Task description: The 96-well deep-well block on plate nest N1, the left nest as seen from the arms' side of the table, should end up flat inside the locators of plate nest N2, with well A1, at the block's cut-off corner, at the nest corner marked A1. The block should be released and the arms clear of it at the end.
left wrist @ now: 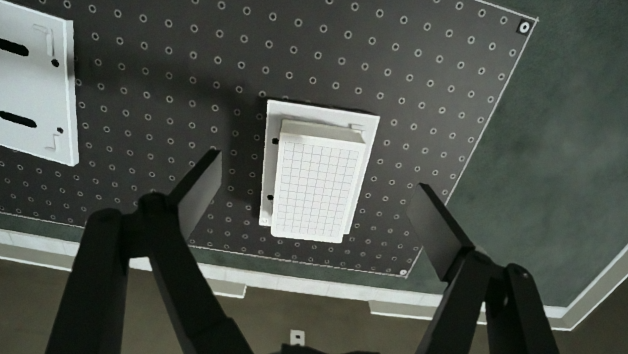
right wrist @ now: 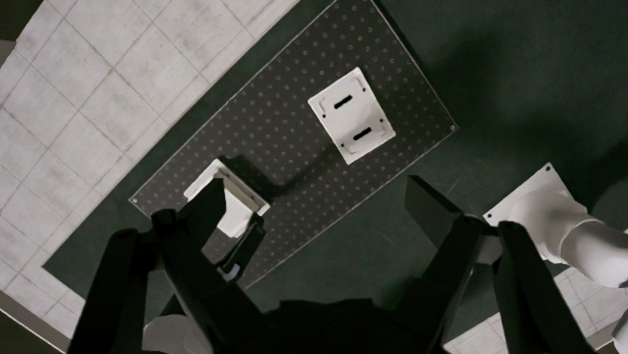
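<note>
The white deep-well block [left wrist: 317, 190] [right wrist: 234, 212] sits on plate nest N1 [left wrist: 271, 167] [right wrist: 205, 177], its gridded top facing up. I cannot make out its cut-off corner. Plate nest N2 [left wrist: 37, 95] [right wrist: 352, 117] is bare, with two dark slots and raised corner locators; it is cut by the left edge of the left wrist view. My left gripper [left wrist: 319, 183] is open above the block, its fingers apart on either side of it in view. My right gripper [right wrist: 316, 193] is open and empty, high above the board; its left finger hides part of N1 and the block.
Both nests stand on a dark perforated board [left wrist: 165, 112] [right wrist: 300, 192] on a green table top [left wrist: 560, 135] [right wrist: 500, 100]. A dark part of the left gripper [right wrist: 245, 245] shows beside the block in the right wrist view. A white arm base [right wrist: 540, 215] stands at the right.
</note>
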